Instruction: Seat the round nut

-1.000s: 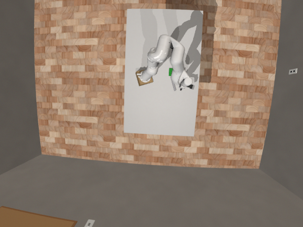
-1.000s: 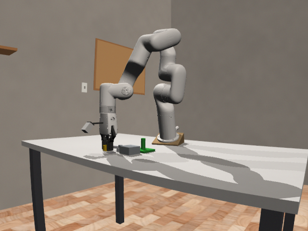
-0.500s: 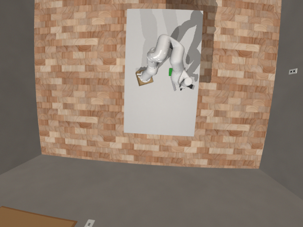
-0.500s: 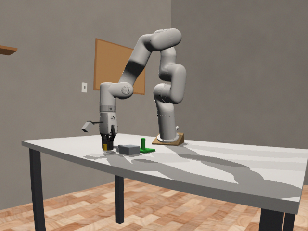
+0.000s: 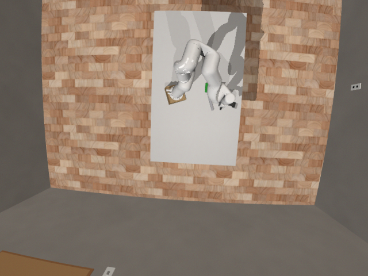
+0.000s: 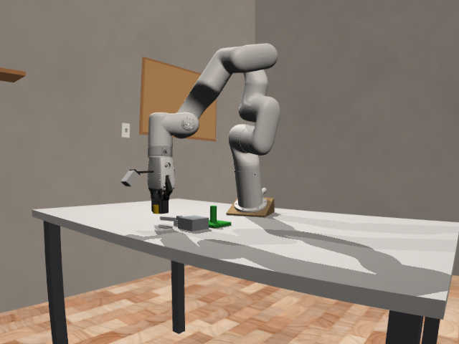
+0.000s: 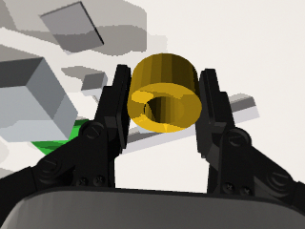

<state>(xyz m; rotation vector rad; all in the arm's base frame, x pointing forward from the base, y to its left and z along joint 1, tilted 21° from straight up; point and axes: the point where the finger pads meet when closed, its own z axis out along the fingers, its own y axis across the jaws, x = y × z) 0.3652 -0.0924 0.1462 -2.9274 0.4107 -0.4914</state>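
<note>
Right now my hand is 2 cm past the grey square block, 13 cm to the right of it and 4 cm above it. Round my hand: thin grey handle 9 cm behind, 1 cm to the left, 5 cm below.
</note>
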